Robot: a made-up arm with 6 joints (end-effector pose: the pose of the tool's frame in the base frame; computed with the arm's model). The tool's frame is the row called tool. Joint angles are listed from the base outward.
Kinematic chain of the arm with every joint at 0, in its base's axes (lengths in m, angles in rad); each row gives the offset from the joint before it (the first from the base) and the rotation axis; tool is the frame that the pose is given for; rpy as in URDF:
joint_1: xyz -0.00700 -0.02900 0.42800 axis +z
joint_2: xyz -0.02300 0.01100 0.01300 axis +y
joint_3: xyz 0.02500 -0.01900 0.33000 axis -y
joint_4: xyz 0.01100 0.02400 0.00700 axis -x
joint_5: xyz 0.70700 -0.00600 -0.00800 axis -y
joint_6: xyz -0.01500 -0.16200 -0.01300 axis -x
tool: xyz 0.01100 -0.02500 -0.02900 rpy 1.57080 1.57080 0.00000
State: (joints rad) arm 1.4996 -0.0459 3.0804 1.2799 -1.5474 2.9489
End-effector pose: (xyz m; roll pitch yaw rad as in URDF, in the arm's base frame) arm -0.0306 -0.7827 0.6344 0.2959 0.1759 -1.6085
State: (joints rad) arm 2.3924 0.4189 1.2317 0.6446 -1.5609 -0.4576
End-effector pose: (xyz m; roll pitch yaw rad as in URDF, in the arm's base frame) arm -0.2952 0.4148 1.2931 -1.4837 0.9952 -1.4423
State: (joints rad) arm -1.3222 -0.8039 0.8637 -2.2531 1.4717 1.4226
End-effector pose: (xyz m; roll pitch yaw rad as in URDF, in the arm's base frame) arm 0.0973 0.1741 1.4085 2.9778 -0.2213 -0.6134
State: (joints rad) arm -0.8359 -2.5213 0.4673 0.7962 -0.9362 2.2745
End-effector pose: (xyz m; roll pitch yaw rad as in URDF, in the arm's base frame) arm -0.7394 0.6344 0.1625 1.2181 0.8101 2.6910
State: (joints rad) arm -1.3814 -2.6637 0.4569 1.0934 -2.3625 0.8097
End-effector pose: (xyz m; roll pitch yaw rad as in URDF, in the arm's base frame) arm -0.2512 0.8520 -0.0182 2.4411 1.0729 -1.1636
